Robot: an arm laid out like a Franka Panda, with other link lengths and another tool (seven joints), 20 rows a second.
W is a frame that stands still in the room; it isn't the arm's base.
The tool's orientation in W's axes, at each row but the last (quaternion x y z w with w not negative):
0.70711, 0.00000, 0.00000, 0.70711
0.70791, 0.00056, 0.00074, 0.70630
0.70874, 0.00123, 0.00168, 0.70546
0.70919, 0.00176, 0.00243, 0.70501
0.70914, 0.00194, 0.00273, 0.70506
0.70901, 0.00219, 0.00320, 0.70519
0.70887, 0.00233, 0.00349, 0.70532
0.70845, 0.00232, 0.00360, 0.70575
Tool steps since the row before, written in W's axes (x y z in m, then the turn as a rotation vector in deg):
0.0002, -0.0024, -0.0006, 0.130, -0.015, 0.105
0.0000, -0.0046, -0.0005, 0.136, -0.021, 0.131
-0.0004, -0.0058, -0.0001, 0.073, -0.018, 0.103
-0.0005, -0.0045, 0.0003, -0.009, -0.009, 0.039
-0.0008, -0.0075, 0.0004, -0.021, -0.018, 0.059
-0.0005, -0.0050, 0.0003, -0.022, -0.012, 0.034
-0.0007, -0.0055, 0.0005, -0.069, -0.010, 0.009
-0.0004, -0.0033, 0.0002, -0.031, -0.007, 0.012
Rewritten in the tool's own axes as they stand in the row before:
0.0002, -0.0006, 0.0024, 0.130, 0.105, 0.015
0.0000, -0.0005, 0.0046, 0.136, 0.131, 0.021
-0.0004, -0.0001, 0.0058, 0.073, 0.103, 0.018
-0.0005, 0.0003, 0.0045, -0.009, 0.039, 0.009
-0.0008, 0.0004, 0.0075, -0.021, 0.059, 0.018
-0.0005, 0.0003, 0.0050, -0.022, 0.034, 0.012
-0.0007, 0.0005, 0.0055, -0.069, 0.009, 0.009
-0.0004, 0.0002, 0.0033, -0.031, 0.012, 0.007

